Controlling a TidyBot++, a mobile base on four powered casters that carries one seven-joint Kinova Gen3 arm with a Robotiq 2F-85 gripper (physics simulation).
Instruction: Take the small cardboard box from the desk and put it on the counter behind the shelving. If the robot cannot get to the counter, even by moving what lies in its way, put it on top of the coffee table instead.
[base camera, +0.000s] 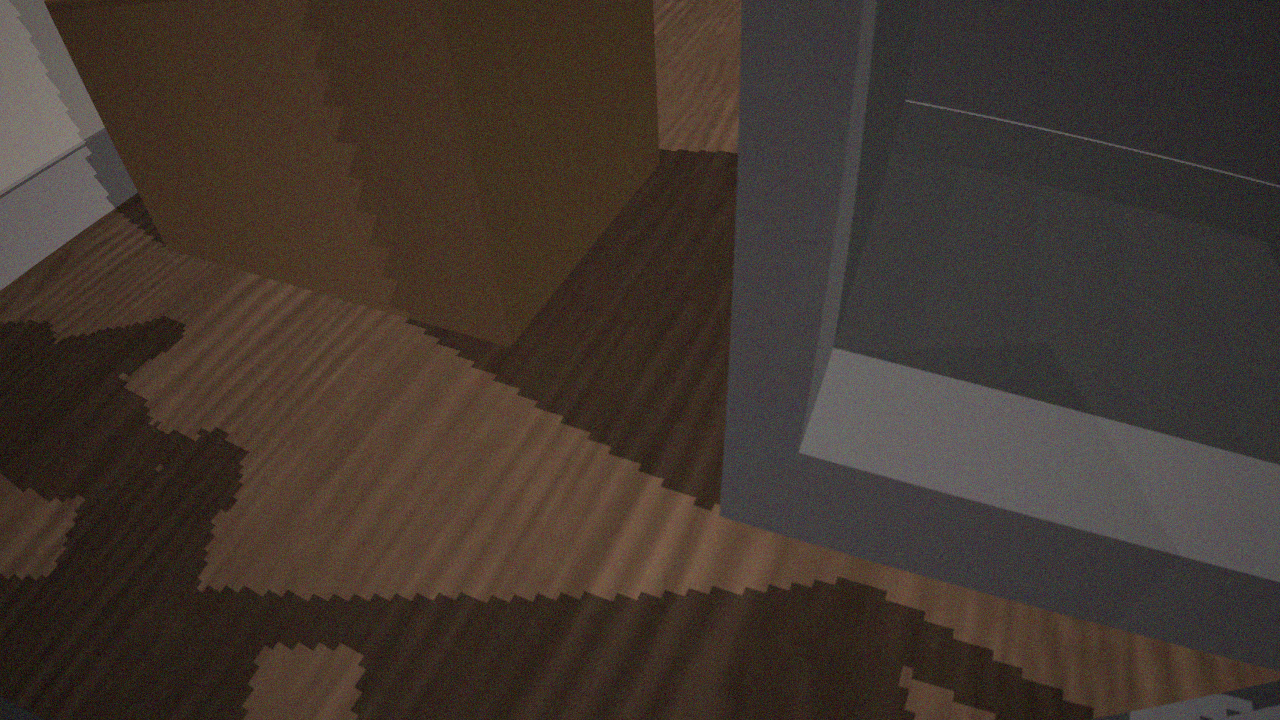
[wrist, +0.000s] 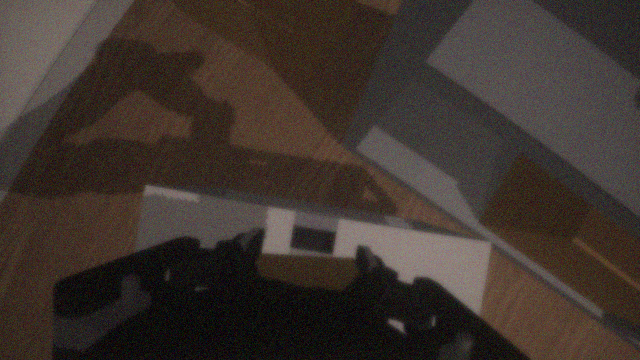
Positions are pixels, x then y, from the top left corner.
Scene:
gripper: wrist 308, 251; not seen in the base camera view (out of frame)
cardboard box: wrist 336, 273; not seen in the base camera view (out of frame)

